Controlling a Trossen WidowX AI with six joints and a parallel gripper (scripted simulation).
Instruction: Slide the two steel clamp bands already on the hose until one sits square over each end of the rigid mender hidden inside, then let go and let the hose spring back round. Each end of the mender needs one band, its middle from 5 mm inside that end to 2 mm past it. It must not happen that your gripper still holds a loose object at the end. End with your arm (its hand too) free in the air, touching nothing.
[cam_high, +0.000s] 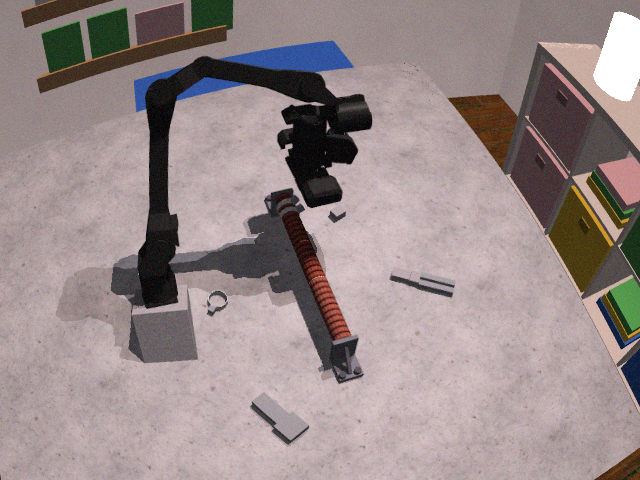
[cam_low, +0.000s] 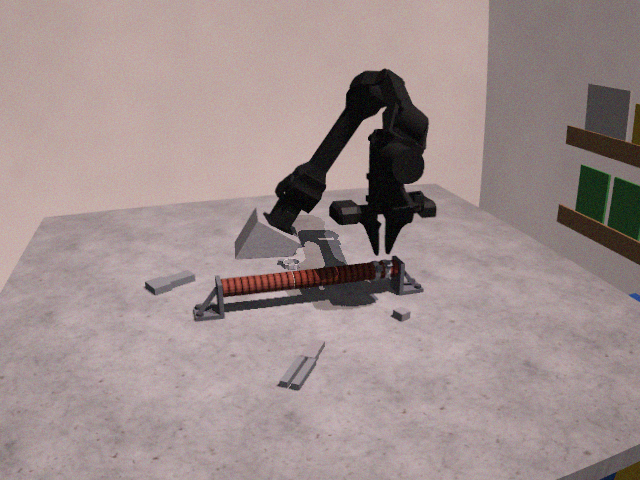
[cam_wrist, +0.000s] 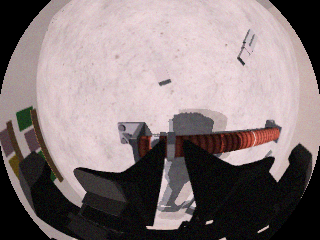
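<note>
My gripper is now 120 mm above the small grey block, 80 mm short of it and 10 mm to the right of it.
</note>
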